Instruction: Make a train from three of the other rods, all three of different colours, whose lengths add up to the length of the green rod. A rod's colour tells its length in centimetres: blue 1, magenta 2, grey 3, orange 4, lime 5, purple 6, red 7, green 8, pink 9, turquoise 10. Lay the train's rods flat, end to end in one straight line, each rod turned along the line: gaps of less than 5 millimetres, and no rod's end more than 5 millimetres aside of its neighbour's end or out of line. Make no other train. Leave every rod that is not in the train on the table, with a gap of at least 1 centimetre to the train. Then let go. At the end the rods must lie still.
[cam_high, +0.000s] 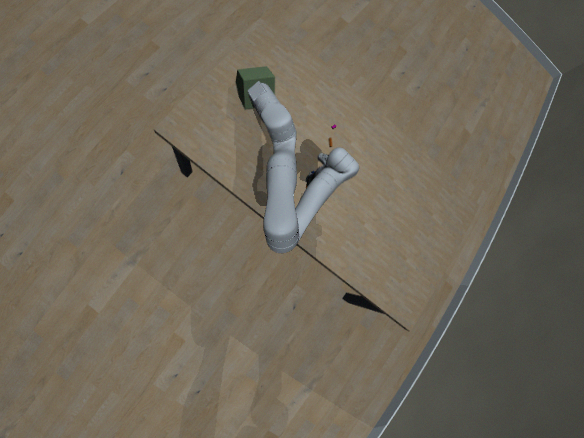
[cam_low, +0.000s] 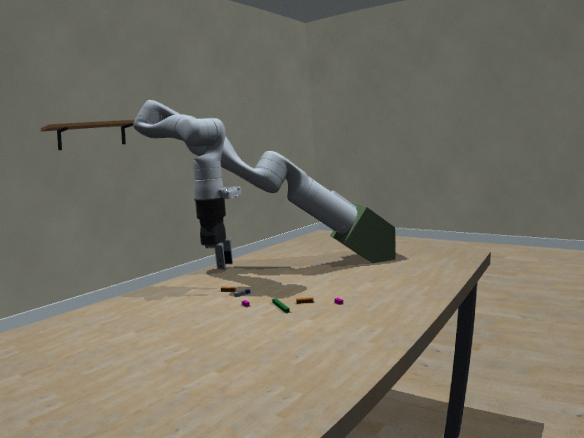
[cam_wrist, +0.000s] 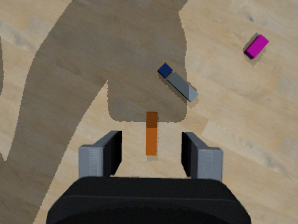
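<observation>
The grey rod lies 8 cm below my hand, 5 cm to the left of it and 2 cm ahead of it. Also, from my hand: blue rod 8 cm below, 6 cm to the left; then green rod 19 cm to the left, 8 cm below, 6 cm ahead.
</observation>
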